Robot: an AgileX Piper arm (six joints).
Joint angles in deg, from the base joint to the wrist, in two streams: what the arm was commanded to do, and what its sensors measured. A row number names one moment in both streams.
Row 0, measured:
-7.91, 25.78, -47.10, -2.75, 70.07, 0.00
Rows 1 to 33, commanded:
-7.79, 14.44, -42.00, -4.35, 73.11, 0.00
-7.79, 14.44, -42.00, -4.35, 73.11, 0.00
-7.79, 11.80, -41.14, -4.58, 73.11, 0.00
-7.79, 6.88, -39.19, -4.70, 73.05, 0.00
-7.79, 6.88, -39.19, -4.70, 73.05, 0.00
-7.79, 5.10, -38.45, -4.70, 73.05, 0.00
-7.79, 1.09, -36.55, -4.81, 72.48, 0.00
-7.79, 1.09, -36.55, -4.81, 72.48, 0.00
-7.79, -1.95, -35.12, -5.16, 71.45, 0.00
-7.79, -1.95, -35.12, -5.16, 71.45, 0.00
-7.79, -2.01, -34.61, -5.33, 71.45, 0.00
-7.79, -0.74, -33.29, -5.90, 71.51, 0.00
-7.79, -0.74, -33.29, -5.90, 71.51, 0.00
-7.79, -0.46, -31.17, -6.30, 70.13, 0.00
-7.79, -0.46, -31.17, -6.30, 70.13, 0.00
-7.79, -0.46, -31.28, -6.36, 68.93, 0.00
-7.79, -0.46, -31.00, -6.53, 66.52, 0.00
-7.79, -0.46, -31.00, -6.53, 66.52, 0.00
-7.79, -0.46, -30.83, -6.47, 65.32, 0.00
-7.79, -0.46, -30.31, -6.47, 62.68, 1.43
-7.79, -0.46, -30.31, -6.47, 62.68, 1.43
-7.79, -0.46, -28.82, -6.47, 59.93, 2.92
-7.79, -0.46, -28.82, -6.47, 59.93, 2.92
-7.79, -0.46, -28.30, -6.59, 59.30, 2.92
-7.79, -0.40, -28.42, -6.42, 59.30, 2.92
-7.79, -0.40, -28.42, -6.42, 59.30, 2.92
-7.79, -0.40, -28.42, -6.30, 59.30, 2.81
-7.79, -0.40, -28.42, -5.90, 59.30, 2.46
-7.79, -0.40, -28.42, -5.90, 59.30, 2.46
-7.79, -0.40, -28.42, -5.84, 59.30, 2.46
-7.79, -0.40, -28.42, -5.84, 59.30, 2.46
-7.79, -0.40, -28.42, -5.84, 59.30, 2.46
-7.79, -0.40, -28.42, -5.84, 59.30, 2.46
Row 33, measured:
-7.91, -0.29, -28.59, -5.73, 60.10, 2.58
